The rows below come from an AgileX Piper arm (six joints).
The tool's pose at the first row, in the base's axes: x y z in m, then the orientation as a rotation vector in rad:
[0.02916, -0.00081, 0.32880, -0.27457, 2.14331, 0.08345]
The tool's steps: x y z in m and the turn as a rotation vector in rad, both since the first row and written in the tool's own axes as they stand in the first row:
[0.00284, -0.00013, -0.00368, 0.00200, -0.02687, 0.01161]
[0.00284, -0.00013, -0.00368, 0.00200, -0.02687, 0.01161]
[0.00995, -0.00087, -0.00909, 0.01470, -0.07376, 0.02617]
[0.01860, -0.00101, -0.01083, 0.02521, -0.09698, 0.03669]
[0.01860, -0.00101, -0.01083, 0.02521, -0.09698, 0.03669]
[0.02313, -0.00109, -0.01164, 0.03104, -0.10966, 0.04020]
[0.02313, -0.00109, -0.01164, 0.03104, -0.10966, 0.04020]
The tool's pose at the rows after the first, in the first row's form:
[0.02468, -0.00201, 0.32849, -0.25849, 2.11836, 0.09120]
[0.02468, -0.00201, 0.32849, -0.25849, 2.11836, 0.09120]
[0.01665, -0.00479, 0.32563, -0.23146, 2.07371, 0.09152]
[0.01066, -0.00663, 0.31942, -0.21232, 2.05190, 0.08909]
[0.01066, -0.00663, 0.31942, -0.21232, 2.05190, 0.08909]
[0.00760, -0.00758, 0.31611, -0.20422, 2.03966, 0.08641]
[0.00760, -0.00758, 0.31611, -0.20422, 2.03966, 0.08641]

